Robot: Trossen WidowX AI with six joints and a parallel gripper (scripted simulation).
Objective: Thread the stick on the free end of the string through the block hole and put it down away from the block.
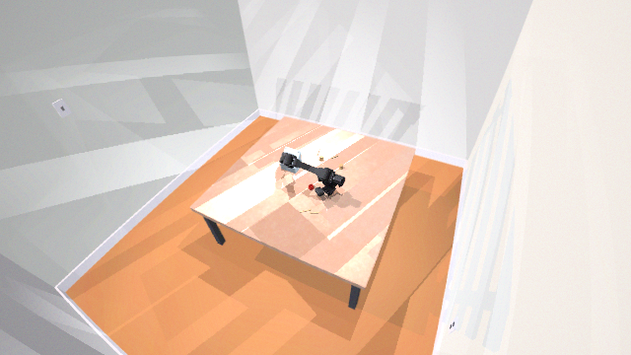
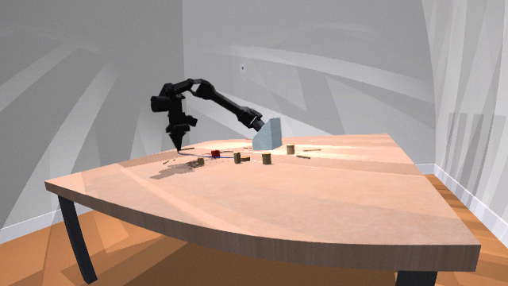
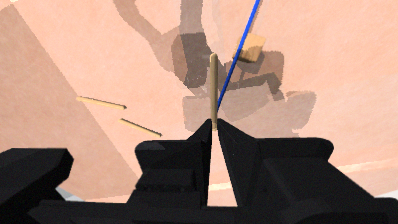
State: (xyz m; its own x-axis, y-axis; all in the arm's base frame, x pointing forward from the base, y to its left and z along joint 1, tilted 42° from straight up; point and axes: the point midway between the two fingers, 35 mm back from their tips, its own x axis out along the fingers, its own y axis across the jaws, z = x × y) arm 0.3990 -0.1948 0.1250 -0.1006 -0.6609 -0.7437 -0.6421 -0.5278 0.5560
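The red block is 16 cm behind my gripper tip, 8 cm to the left of it and 4 cm below it. Also, from my gripper tip: thin wooden stick (1 cm behind, 1 cm to the left); round wooden button (8 cm behind, 24 cm to the left, 5 cm below); small wooden piece (3 cm behind, 8 cm to the left, 5 cm below).
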